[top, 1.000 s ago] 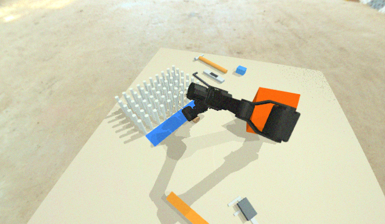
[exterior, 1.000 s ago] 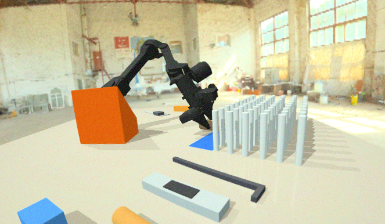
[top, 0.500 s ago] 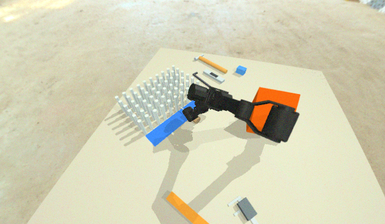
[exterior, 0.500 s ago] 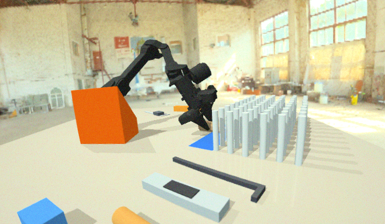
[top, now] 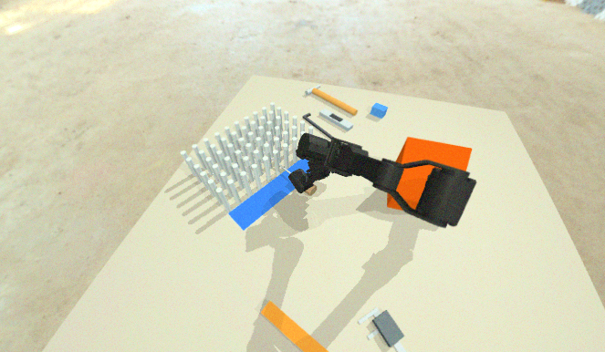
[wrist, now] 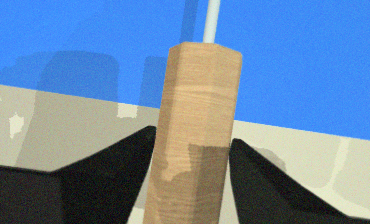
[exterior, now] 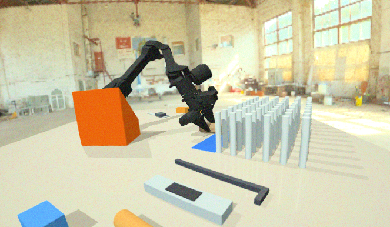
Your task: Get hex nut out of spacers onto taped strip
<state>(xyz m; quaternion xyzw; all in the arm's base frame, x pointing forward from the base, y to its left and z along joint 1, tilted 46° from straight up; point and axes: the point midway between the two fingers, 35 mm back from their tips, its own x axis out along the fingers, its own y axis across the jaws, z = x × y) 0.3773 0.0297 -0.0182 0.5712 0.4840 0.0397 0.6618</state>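
Now: the blue taped strip 7 cm ahead of my gripper tip, 2 cm below it and 1 cm to the left of it. From my gripper tip the other things lie so: blue cube: 47 cm to the right, 25 cm behind; orange bar: 42 cm to the left, 9 cm behind; grey block: 37 cm to the right, 7 cm behind.
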